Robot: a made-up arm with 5 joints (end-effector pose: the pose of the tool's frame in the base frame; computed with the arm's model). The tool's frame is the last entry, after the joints.
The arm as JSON. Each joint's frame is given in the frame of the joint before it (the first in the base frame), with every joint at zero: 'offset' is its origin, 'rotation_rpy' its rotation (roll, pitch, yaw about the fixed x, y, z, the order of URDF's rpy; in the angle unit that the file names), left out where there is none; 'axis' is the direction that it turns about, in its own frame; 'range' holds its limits. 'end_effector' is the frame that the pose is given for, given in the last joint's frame.
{
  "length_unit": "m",
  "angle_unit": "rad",
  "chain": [
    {
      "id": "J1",
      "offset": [
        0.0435,
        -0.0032,
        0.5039
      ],
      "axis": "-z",
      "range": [
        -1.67,
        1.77
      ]
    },
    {
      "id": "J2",
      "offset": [
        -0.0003,
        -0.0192,
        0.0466
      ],
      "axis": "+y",
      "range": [
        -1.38,
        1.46
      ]
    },
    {
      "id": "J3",
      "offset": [
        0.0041,
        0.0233,
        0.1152
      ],
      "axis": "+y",
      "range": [
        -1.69,
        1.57
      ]
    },
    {
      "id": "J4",
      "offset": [
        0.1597,
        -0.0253,
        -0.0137
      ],
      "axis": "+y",
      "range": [
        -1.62,
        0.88
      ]
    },
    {
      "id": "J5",
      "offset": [
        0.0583,
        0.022,
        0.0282
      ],
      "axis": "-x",
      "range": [
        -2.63,
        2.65
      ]
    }
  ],
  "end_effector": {
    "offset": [
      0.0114,
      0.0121,
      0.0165
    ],
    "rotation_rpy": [
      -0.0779,
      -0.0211,
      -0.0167
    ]
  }
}
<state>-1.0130 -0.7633 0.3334 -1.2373 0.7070</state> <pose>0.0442 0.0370 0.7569 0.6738 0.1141 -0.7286 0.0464</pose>
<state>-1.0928 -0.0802 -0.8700 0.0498 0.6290</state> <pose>0.0783 0.1082 0.8636 0.7977 -0.0465 -0.5191 0.3034</pose>
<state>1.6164 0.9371 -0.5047 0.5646 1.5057</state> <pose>0.0485 -0.2902 0.4868 0.6770 -0.1973 0.6756 -0.2153</pose>
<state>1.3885 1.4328 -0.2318 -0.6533 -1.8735</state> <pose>0.0682 -0.2396 0.4019 0.3175 0.6842 -0.3490 -0.5562</pose>
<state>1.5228 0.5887 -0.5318 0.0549 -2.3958</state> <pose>0.0385 -0.3015 0.6376 0.2451 0.6802 -0.6113 -0.3218</pose>
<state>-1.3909 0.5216 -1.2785 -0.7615 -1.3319</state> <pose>0.0818 0.1382 0.8199 0.1970 0.6920 -0.1510 0.6779</pose>
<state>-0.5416 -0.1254 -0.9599 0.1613 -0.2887</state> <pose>0.1082 0.0447 0.8844 0.8438 0.2157 -0.4083 0.2735</pose>
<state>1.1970 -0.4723 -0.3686 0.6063 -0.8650</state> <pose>0.0852 -0.1203 0.8278 0.7756 0.2517 -0.3092 -0.4893</pose>
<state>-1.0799 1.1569 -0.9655 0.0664 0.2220</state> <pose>0.1890 0.3034 0.5717 0.8362 -0.1876 0.0228 0.5148</pose>
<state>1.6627 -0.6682 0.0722 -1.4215 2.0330</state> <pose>0.0507 -0.0363 0.7803 0.3727 0.6279 -0.0596 0.6807</pose>
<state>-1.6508 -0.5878 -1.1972 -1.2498 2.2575</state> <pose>0.0497 -0.1547 0.8067 0.6806 0.2512 -0.3061 -0.6164</pose>
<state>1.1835 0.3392 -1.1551 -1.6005 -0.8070</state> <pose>0.0701 -0.0756 0.7747 0.4539 -0.3741 -0.8035 0.0913</pose>
